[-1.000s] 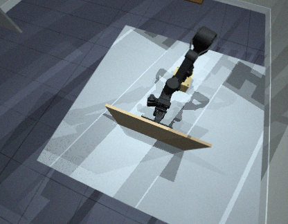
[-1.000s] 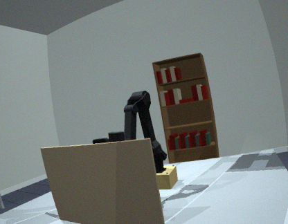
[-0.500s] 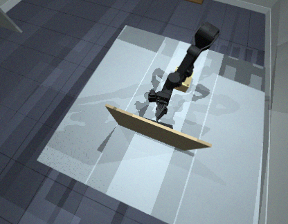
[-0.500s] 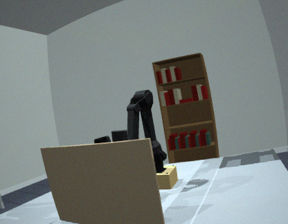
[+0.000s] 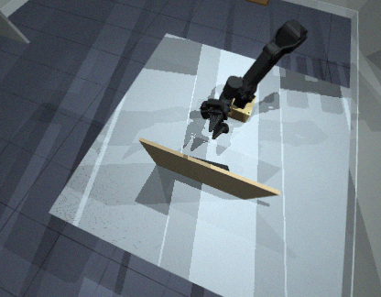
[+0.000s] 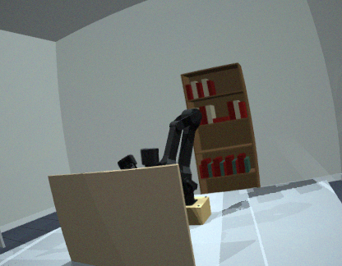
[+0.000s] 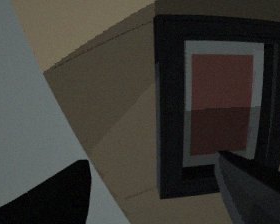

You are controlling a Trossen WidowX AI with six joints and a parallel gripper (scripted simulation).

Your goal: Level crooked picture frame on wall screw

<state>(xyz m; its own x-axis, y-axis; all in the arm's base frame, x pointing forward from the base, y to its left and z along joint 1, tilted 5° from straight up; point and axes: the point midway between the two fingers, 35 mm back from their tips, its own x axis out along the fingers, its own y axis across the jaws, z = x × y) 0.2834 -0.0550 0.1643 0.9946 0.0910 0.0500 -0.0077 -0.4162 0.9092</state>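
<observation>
Now: the picture frame 110 mm ahead of my gripper tip, 50 mm to the left of it and 60 mm below it. Also, from my gripper tip: tan wall panel: 130 mm ahead, 30 mm to the left, 80 mm below.
</observation>
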